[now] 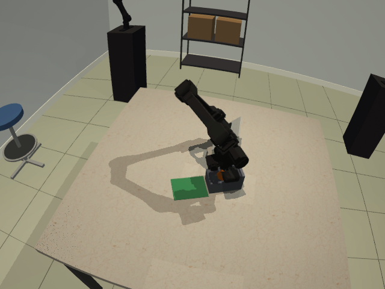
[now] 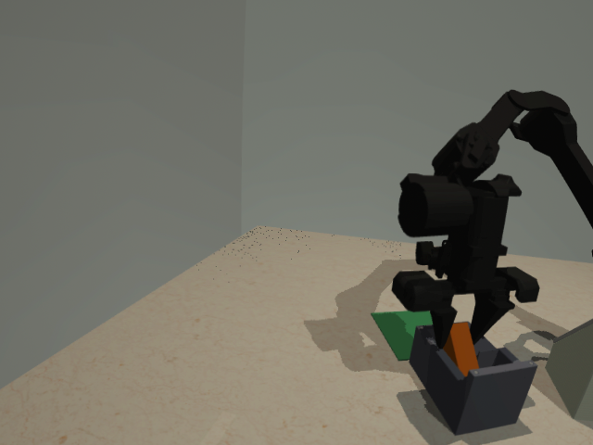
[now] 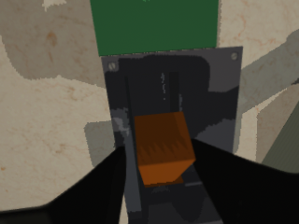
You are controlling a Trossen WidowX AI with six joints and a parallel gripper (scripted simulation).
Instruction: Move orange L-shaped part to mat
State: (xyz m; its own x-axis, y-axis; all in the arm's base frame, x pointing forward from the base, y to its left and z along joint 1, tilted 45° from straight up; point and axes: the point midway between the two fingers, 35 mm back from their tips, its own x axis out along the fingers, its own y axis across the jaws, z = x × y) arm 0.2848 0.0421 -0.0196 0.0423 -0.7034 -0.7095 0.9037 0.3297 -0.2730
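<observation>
Right now the green mat is 14 cm to the right of my gripper tip, 8 cm below it and 5 cm ahead of it. From my gripper tip the other things lie so: orange L-shaped part (3 cm below, 3 cm behind, 2 cm to the left).
</observation>
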